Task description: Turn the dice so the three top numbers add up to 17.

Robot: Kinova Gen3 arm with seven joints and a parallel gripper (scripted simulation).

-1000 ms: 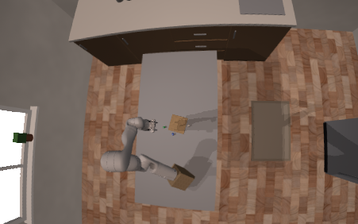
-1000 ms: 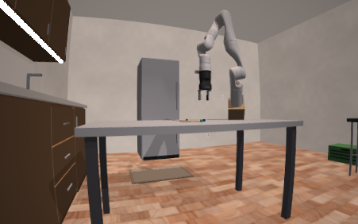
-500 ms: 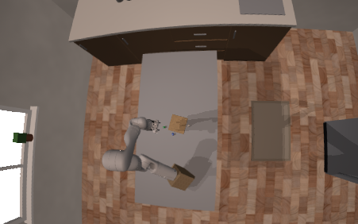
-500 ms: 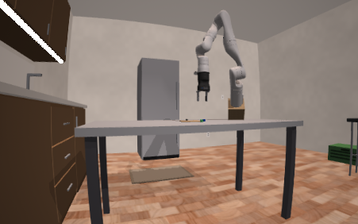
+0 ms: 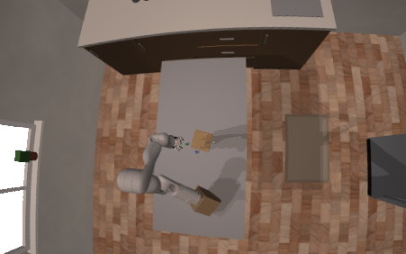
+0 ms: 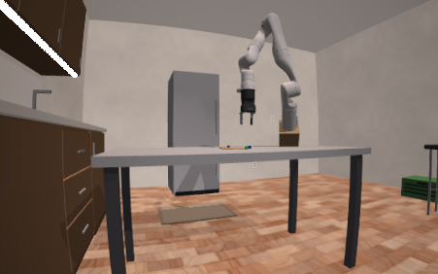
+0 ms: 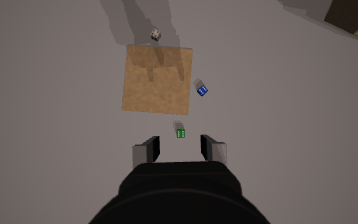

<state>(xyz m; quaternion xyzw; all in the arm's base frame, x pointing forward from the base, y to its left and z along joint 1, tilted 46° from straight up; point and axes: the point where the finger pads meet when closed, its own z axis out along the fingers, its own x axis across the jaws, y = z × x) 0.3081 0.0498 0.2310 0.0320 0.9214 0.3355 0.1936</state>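
My hand is 14 cm above the green die. The rest, counted from my hand: white die 20 cm to the right, 14 cm below, 6 cm ahead; tan mat 15 cm below, 11 cm to the right, 5 cm ahead; blue die 14 cm below, 9 cm to the right, 4 cm behind.
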